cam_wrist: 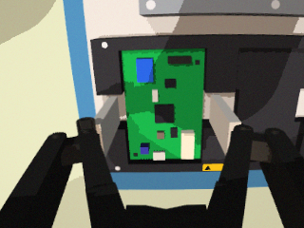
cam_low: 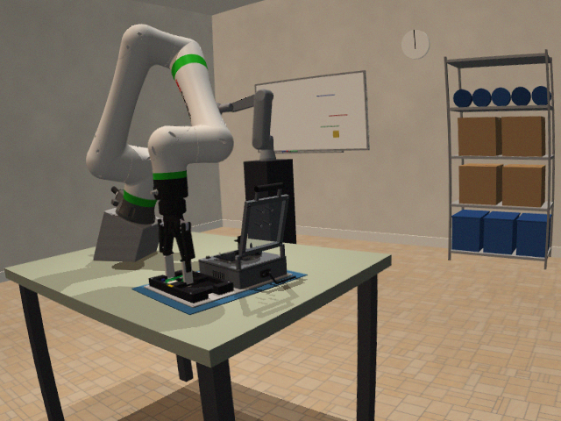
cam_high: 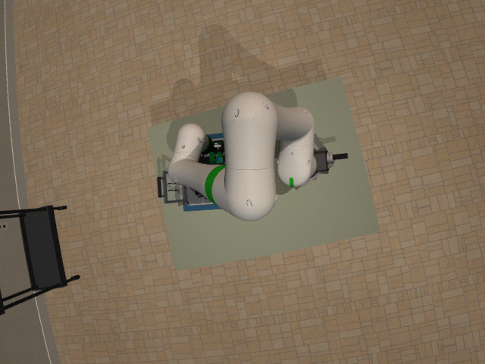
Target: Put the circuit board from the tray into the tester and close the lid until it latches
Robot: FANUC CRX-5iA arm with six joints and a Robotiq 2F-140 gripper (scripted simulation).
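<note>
Right now the green circuit board is 20 mm below my hand. Also, from my hand: lid: 180 mm to the left, 180 mm ahead, 140 mm above.
</note>
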